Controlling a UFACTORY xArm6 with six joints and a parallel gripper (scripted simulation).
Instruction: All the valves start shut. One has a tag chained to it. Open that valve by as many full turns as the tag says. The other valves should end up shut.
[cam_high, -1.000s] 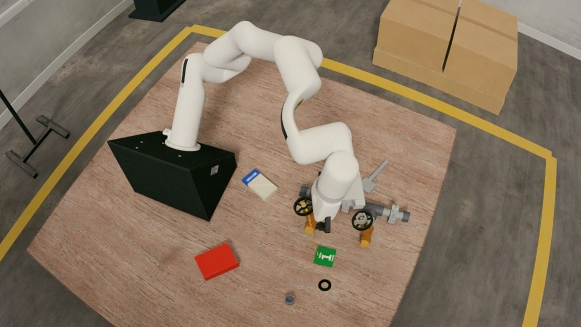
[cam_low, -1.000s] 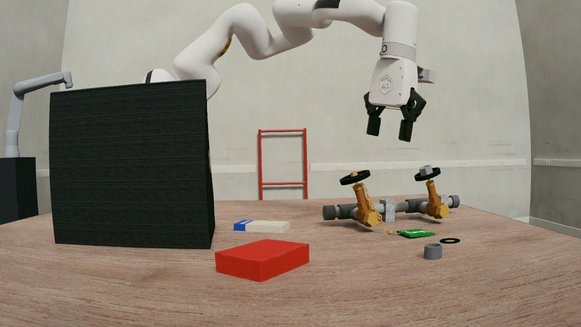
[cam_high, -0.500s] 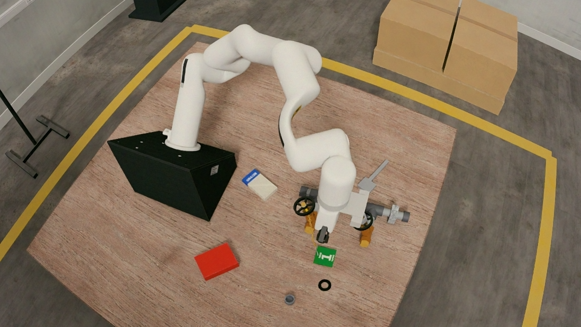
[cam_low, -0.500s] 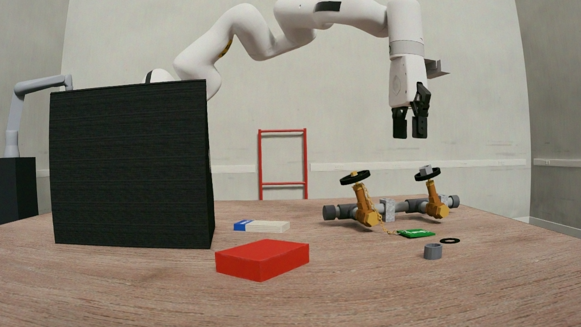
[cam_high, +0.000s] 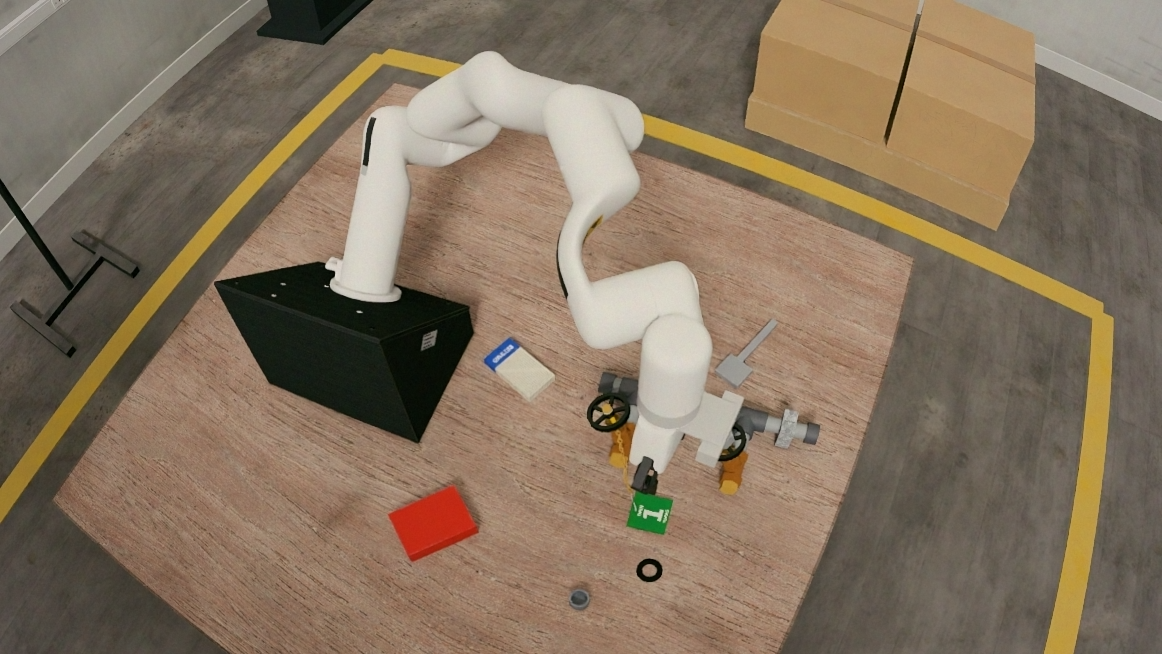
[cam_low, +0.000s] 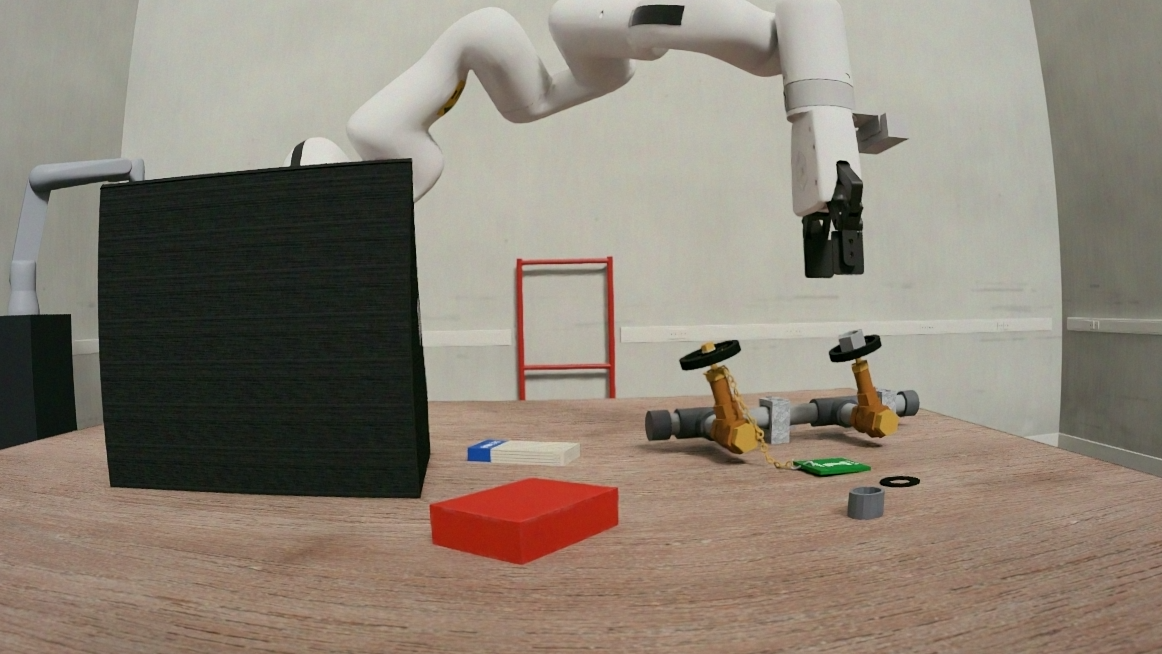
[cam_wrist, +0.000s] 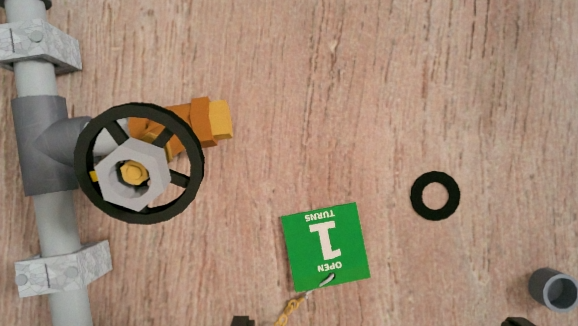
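Now: the grey cap 100 mm to the left of my hand, 80 mm below it and 70 mm ahead of it. Round my hand: blue box: 300 mm behind, 190 mm below, 160 mm to the left; red block: 300 mm behind, 180 mm below, 160 mm to the right; green tag: 200 mm below, 10 mm behind.
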